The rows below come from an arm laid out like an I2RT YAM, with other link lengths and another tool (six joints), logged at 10 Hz.
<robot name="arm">
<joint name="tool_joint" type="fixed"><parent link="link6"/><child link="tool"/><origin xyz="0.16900 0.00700 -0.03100" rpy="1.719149 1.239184 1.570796"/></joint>
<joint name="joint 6" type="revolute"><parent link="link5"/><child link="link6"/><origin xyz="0.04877 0.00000 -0.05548" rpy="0.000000 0.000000 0.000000"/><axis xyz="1 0 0"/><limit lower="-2.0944" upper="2.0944"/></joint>
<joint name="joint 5" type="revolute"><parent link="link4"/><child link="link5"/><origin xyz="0.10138 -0.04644 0.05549" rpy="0.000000 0.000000 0.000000"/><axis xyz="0 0 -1"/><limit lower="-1.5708" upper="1.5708"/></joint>
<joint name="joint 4" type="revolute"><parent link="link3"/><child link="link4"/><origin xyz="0.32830 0.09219 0.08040" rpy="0.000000 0.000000 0.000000"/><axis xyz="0 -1 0"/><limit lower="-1.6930" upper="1.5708"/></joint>
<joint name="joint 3" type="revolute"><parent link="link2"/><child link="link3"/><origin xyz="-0.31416 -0.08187 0.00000" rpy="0.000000 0.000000 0.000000"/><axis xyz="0 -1 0"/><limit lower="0.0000" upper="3.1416"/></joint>
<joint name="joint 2" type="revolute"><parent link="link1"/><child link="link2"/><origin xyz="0.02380 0.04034 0.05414" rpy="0.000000 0.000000 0.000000"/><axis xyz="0 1 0"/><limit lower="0.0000" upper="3.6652"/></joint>
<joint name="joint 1" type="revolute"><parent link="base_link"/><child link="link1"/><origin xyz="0.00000 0.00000 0.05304" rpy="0.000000 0.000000 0.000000"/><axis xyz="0 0 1"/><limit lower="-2.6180" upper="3.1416"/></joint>
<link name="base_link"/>
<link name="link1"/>
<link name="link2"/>
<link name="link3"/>
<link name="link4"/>
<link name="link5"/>
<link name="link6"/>
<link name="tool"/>
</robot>
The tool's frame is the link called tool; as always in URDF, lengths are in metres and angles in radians.
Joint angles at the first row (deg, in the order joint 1, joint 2, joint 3, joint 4, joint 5, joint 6):
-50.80, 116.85, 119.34, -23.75, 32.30, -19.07
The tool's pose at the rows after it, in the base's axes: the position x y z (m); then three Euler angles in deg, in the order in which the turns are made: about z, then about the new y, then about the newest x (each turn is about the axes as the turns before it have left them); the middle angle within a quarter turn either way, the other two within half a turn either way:
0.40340 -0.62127 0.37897 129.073 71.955 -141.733
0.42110 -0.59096 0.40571 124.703 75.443 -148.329
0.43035 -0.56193 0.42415 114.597 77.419 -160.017
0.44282 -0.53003 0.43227 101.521 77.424 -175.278
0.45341 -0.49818 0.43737 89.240 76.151 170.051
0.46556 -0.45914 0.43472 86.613 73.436 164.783
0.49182 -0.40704 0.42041 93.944 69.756 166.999
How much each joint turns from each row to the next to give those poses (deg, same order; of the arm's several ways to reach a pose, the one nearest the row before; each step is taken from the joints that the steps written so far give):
2.74, -2.78, -0.88, 0.77, 0.19, 1.12
2.65, -3.57, -2.26, 1.33, 0.23, 1.89
2.20, -3.43, -2.16, -0.07, 0.34, 2.69
2.51, -2.98, -2.04, -1.20, -0.07, 3.52
2.37, -2.95, -2.07, -1.48, -0.51, 3.85
3.17, -2.56, -1.44, -3.50, -0.19, 3.66
4.67, -1.33, -0.57, -4.79, -1.44, 2.76

